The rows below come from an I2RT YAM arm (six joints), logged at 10 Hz.
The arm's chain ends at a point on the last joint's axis. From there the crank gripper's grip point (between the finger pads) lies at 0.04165 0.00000 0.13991 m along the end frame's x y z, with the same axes.
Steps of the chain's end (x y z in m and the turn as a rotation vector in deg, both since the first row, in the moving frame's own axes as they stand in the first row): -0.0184 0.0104 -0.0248 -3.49 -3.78 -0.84; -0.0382 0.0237 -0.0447 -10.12 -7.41 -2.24; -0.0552 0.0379 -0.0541 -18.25 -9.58 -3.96; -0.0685 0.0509 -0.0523 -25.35 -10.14 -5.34; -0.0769 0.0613 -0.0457 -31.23 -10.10 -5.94; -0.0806 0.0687 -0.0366 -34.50 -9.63 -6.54; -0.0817 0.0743 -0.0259 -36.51 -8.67 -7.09; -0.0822 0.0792 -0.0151 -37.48 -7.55 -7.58
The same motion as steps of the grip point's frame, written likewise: -0.0277 0.0185 -0.0226 -3.49 -3.78 -0.84; -0.0560 0.0474 -0.0426 -10.12 -7.41 -2.24; -0.0772 0.0806 -0.0558 -18.25 -9.58 -3.96; -0.0903 0.1094 -0.0599 -25.35 -10.14 -5.34; -0.0972 0.1324 -0.0599 -31.23 -10.10 -5.94; -0.0987 0.1463 -0.0551 -34.50 -9.63 -6.54; -0.0968 0.1554 -0.0474 -36.51 -8.67 -7.09; -0.0941 0.1616 -0.0383 -37.48 -7.55 -7.58
